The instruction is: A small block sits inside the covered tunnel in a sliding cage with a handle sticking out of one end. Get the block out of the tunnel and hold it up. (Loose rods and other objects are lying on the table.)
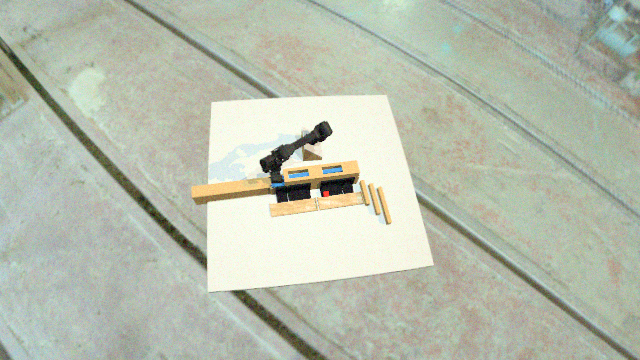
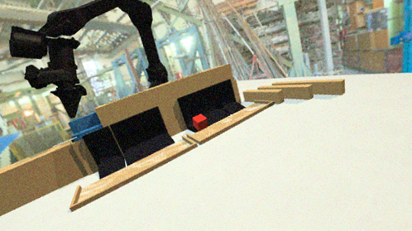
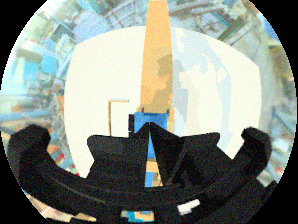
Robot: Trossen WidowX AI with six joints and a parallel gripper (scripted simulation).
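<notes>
Now: the small red block 310 mm to the left of my gripper tip, 130 mm below it and 80 mm ahead of it. From my gripper tip the other things lie so: wooden tunnel 80 mm below, 40 mm to the left, 20 mm ahead.
</notes>
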